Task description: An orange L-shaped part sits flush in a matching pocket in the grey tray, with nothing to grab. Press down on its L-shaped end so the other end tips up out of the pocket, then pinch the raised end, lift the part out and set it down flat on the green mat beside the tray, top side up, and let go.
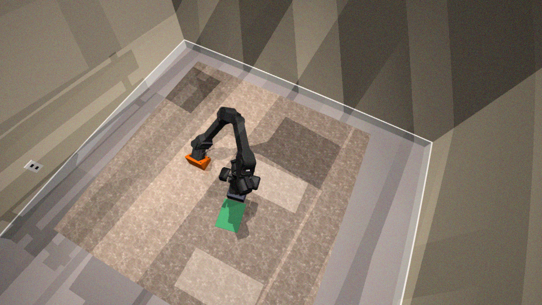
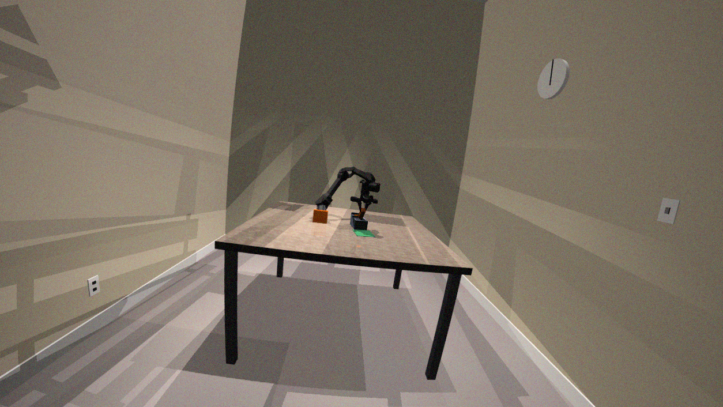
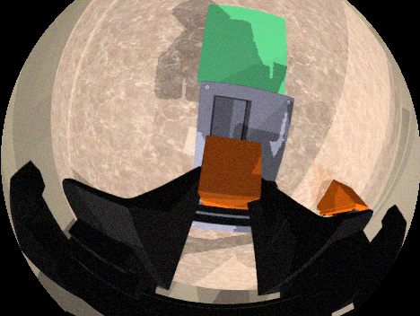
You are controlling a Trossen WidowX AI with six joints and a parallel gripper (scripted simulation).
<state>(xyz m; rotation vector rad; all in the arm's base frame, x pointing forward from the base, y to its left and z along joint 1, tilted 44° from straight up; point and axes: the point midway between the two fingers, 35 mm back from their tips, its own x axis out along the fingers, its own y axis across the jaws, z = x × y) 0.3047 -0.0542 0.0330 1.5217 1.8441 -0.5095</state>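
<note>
Right now the green mat is 20 mm ahead of my gripper tip, 140 mm to the right of it and 130 mm below it. Round my gripper tip: orange L-shaped part 20 mm behind, 30 mm to the left, 30 mm below.
</note>
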